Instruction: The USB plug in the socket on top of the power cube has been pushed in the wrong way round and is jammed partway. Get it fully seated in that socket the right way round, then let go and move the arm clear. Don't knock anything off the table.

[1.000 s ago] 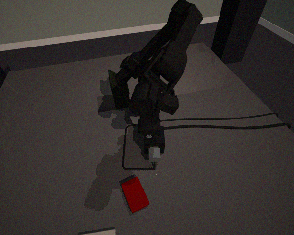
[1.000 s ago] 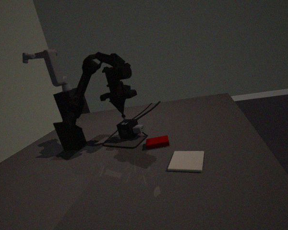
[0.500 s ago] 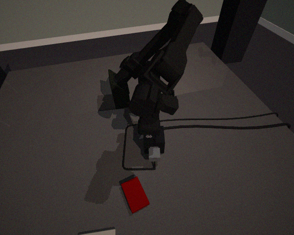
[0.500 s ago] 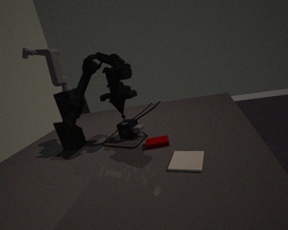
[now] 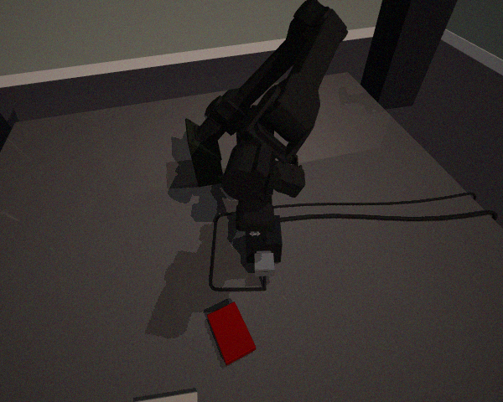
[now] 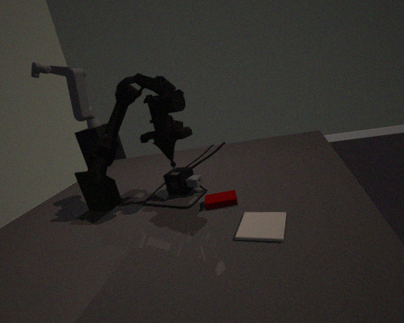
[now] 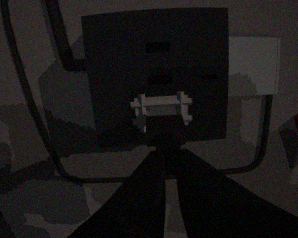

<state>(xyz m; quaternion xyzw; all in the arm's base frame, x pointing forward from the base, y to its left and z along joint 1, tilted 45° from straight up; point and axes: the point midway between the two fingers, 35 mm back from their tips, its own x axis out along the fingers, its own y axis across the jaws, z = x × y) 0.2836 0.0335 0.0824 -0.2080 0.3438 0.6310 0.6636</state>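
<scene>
The USB plug lies 20 mm below my gripper tip. Also, from my gripper tip: white flat pad (310 mm ahead, 210 mm to the right, 130 mm below); red block (180 mm ahead, 120 mm below, 80 mm to the right).
</scene>
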